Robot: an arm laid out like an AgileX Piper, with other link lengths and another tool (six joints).
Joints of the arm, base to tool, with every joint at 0 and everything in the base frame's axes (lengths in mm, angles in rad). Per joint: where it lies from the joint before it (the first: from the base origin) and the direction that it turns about. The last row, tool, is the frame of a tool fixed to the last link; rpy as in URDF.
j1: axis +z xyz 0 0 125.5
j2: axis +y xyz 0 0 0
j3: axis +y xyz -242.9 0 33.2
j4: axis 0.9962 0 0.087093 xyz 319.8 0 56.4
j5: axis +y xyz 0 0 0
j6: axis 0.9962 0 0.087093 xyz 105.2 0 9.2
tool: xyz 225.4 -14 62.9 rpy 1.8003 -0.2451 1.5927
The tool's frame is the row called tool.
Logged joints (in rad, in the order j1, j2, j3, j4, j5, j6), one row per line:
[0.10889, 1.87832, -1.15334, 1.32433, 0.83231, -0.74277]
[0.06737, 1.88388, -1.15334, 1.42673, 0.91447, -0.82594]
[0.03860, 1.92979, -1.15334, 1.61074, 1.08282, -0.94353]
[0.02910, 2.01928, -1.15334, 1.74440, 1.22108, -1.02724]
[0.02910, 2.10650, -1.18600, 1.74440, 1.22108, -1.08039]
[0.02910, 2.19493, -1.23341, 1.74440, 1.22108, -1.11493]
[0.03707, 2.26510, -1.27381, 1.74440, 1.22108, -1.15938]
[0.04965, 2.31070, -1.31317, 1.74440, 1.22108, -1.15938]
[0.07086, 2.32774, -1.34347, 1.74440, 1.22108, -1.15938]
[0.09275, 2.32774, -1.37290, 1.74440, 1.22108, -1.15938]
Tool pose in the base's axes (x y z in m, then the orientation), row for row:
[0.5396, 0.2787, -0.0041, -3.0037, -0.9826, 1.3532]
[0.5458, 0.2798, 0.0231, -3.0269, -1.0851, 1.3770]
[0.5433, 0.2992, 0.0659, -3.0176, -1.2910, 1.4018]
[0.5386, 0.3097, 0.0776, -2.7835, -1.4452, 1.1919]
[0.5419, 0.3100, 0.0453, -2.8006, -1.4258, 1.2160]
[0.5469, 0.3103, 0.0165, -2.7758, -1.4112, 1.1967]
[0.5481, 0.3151, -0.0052, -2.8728, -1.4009, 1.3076]
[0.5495, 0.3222, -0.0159, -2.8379, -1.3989, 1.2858]
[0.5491, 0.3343, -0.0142, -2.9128, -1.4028, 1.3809]
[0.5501, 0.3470, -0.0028, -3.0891, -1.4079, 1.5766]
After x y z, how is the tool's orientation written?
As angles about the fixed x, y, z axes (roll, pitch, yaw), in radians.
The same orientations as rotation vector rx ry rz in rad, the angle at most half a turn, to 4 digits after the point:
[-1.7304, -1.4980, -0.8553]
[-1.6492, -1.4556, -0.9433]
[-1.4636, -1.3570, -1.0677]
[-1.3315, -1.2509, -1.1331]
[-1.3420, -1.2648, -1.1150]
[-1.3507, -1.2700, -1.0983]
[-1.3452, -1.2973, -1.0899]
[-1.3380, -1.2998, -1.0761]
[-1.3157, -1.3204, -1.0724]
[-1.2854, -1.3519, -1.0817]

